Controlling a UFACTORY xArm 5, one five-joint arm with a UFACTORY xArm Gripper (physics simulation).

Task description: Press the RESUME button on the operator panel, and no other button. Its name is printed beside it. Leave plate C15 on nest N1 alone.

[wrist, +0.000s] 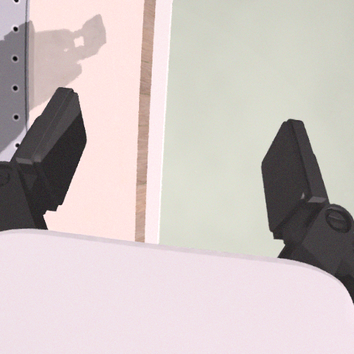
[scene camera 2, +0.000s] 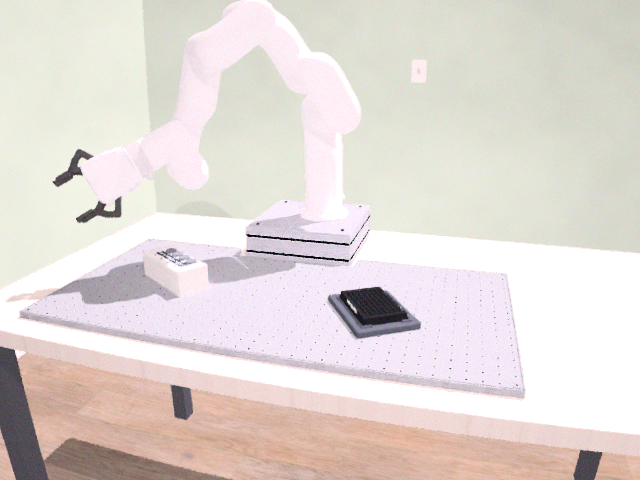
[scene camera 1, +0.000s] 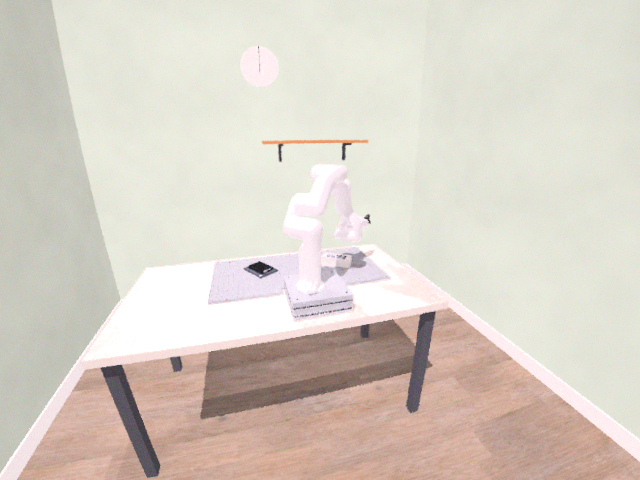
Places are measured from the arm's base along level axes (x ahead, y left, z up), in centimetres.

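Pixels of known places: gripper, fingertip midpoint: (scene camera 2: 66, 202) (scene camera 1: 364, 228); arm's base, link origin: (scene camera 2: 324, 214) (scene camera 1: 310, 286).
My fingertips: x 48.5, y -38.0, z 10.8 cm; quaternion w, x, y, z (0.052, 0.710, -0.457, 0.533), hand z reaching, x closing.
For each thing: its top centre in the pictures, then the offset to it from my fingertips. Level surfaces: height alone.
- operator panel, top centre: (scene camera 2: 173, 256) (scene camera 1: 336, 255) dx -10.3, dy +19.3, dz -12.5 cm
- black plate C15, top centre: (scene camera 2: 372, 301) (scene camera 1: 260, 266) dx -12.7, dy +63.1, dz -15.5 cm
- dark grey nest N1, top centre: (scene camera 2: 372, 306) (scene camera 1: 260, 267) dx -12.7, dy +63.1, dz -16.5 cm
- perforated board, surface height: dz -18.1 cm
- white table, surface height: dz -19.4 cm
The operator panel (scene camera 1: 337, 259) (scene camera 2: 176, 274) is a small white box on the perforated board, with its buttons on the top face; the printed names are too small to read, so I cannot tell which button is RESUME. The black plate C15 (scene camera 1: 260, 267) (scene camera 2: 373, 304) lies on the dark grey nest N1 (scene camera 1: 261, 274) (scene camera 2: 367, 331). My gripper (scene camera 2: 68, 201) (wrist: 178, 127) is open and empty. It is tilted outward and stands high above the board, beyond the panel on the side away from the plate. The panel does not show in the wrist view.
The perforated board (scene camera 1: 232, 286) (scene camera 2: 289, 341) lies on the white table (scene camera 1: 170, 325) (scene camera 2: 573, 330). The arm's square base block (scene camera 1: 320, 304) (scene camera 2: 299, 248) stands at the board's edge. A wall shelf (scene camera 1: 315, 141) hangs behind the table. The wrist view shows the table edge and a green wall (wrist: 225, 75).
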